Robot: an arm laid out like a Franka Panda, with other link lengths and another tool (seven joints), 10 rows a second.
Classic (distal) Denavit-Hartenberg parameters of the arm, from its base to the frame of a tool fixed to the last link. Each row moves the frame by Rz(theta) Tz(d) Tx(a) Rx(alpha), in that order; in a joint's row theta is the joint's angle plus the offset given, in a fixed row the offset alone. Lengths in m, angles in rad.
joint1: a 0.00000  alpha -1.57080  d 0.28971  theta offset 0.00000
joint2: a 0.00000  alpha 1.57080  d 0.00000  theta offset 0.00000
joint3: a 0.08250  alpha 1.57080  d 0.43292  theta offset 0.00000
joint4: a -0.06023  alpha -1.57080  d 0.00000  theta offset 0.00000
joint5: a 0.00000  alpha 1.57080  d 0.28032  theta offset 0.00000
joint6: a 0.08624  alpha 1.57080  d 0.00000  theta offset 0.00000
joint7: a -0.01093  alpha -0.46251  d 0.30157  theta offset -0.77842
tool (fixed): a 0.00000  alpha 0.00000  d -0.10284  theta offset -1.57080
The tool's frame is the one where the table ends.
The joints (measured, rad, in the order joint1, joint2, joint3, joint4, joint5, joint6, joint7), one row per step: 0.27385 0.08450 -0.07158 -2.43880 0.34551 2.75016 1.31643; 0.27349 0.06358 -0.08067 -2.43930 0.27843 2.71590 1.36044; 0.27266 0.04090 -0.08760 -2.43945 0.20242 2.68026 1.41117; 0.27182 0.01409 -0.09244 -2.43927 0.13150 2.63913 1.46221; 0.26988 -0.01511 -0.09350 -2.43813 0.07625 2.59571 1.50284; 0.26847 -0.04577 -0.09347 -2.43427 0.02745 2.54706 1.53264; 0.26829 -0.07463 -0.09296 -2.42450 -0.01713 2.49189 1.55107; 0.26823 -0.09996 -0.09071 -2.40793 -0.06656 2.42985 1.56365; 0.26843 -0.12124 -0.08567 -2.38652 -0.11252 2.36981 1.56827; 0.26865 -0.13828 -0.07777 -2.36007 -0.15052 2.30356 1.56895; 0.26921 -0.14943 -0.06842 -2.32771 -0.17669 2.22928 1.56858; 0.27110 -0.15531 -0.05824 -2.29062 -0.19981 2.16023 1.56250
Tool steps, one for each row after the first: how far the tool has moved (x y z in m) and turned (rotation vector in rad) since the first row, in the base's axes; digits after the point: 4 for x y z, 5 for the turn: -0.0069 -0.0033 0.0039 -0.02281 0.01344 0.00834; -0.0145 -0.0069 0.0080 -0.05241 0.02550 0.01671; -0.0233 -0.0108 0.0132 -0.08174 0.03813 0.02062; -0.0327 -0.0144 0.0195 -0.10624 0.04920 0.02273; -0.0428 -0.0181 0.0266 -0.13165 0.05984 0.02990; -0.0525 -0.0218 0.0340 -0.15990 0.07125 0.04432; -0.0615 -0.0259 0.0413 -0.19721 0.08372 0.06623; -0.0687 -0.0294 0.0492 -0.23676 0.09222 0.09265; -0.0754 -0.0324 0.0569 -0.27538 0.10615 0.11731; -0.0814 -0.0348 0.0642 -0.30895 0.12934 0.13496; -0.0851 -0.0359 0.0723 -0.34152 0.14770 0.15608
